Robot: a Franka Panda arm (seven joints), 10 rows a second.
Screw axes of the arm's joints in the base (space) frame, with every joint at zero. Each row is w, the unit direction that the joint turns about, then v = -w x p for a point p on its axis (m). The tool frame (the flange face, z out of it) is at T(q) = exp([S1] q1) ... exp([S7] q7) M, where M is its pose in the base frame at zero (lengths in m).
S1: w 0 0 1 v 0.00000 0.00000 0.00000
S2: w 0 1 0 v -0.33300 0.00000 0.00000
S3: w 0 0 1 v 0.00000 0.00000 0.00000
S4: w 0 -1 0 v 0.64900 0.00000 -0.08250
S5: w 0 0 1 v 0.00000 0.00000 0.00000
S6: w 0 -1 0 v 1.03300 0.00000 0.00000
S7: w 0 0 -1 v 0.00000 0.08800 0.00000
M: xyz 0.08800 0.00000 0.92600 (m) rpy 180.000 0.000 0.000 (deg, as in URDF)
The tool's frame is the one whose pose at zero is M.
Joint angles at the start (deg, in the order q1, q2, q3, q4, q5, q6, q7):
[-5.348, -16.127, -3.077, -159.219, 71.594, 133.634, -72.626]
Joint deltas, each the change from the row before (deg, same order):
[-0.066, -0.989, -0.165, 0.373, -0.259, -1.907, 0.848]
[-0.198, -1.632, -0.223, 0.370, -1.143, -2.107, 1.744]
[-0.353, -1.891, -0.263, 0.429, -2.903, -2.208, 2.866]
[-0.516, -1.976, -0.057, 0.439, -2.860, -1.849, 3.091]
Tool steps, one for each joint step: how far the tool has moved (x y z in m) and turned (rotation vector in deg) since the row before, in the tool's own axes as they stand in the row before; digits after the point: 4 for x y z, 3 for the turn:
[0.0052, -0.0066, -0.0034, 1.617, 0.364, -0.112]
[0.0064, -0.0088, -0.0065, 1.472, 0.168, -0.148]
[0.0061, -0.0092, -0.0086, 0.882, -0.925, -0.229]
[0.0057, -0.0092, -0.0096, 0.291, -0.863, -0.020]

